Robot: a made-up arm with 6 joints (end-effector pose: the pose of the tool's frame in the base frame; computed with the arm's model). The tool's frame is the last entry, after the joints. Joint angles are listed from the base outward.
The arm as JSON. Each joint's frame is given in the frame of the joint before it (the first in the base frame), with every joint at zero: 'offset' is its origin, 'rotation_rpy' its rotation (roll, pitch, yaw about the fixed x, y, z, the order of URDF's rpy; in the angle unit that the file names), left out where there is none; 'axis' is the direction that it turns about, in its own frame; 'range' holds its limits. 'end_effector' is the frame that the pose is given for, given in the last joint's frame.
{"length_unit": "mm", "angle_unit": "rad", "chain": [
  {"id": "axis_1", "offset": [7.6, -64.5, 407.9], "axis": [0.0, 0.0, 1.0], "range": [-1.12, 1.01]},
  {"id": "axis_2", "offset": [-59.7, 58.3, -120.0], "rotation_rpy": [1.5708, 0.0, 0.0], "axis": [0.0, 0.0, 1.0], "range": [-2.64, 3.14]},
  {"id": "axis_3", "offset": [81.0, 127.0, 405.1], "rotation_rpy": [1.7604, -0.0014, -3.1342], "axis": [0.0, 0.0, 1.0], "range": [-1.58, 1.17]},
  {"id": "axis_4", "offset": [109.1, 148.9, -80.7], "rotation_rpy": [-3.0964, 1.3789, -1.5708], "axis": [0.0, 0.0, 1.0], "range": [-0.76, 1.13]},
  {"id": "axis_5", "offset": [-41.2, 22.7, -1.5], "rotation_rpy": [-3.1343, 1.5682, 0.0], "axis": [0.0, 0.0, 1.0], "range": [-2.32, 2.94]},
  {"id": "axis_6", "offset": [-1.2, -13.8, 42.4], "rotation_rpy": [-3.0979, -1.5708, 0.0], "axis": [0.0, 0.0, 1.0], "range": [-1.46, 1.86]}
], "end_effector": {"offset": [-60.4, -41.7, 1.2], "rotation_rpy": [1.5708, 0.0, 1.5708]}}
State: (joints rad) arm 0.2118 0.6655 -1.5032 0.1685 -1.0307 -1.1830
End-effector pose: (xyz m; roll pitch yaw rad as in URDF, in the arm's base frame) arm -0.1145 -0.4069 0.2577 0.7464 -0.3860 -3.0259
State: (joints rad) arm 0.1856 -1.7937 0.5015 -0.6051 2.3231 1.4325
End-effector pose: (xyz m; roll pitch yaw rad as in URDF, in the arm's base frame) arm 0.1326 -0.5711 0.0814 0.1205 -0.9685 -2.5711
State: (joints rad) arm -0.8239 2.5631 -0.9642 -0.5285 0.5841 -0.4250
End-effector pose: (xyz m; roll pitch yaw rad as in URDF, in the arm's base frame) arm -0.2786 -0.3126 0.2000 -3.0869 -0.3664 2.7711
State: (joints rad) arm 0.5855 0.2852 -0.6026 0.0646 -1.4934 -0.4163
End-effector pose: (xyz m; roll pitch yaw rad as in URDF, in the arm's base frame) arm 0.1188 -0.5104 0.3365 0.4284 -0.2208 -1.6484
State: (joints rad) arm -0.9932 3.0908 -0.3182 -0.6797 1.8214 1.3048
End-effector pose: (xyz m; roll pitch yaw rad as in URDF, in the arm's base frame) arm -0.4903 -0.3073 0.1569 -2.1360 -0.7897 -0.2764
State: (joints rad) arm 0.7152 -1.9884 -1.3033 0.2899 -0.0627 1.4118
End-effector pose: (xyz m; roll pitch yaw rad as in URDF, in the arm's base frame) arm 0.2321 -0.1670 0.3494 -1.9023 -0.0866 -1.8613
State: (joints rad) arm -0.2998 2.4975 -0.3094 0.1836 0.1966 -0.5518
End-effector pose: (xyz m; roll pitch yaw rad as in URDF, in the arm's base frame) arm -0.2085 -0.4959 0.1961 3.0372 0.1445 2.8922
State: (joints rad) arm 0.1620 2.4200 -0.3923 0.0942 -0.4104 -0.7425
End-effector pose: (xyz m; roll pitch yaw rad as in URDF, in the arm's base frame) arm 0.0030 -0.5529 0.1985 2.6943 0.3229 -2.4361
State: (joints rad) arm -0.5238 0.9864 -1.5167 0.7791 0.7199 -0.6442
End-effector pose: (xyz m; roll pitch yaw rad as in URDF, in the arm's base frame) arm -0.2594 -0.2272 0.2674 2.2811 -0.9569 2.3107
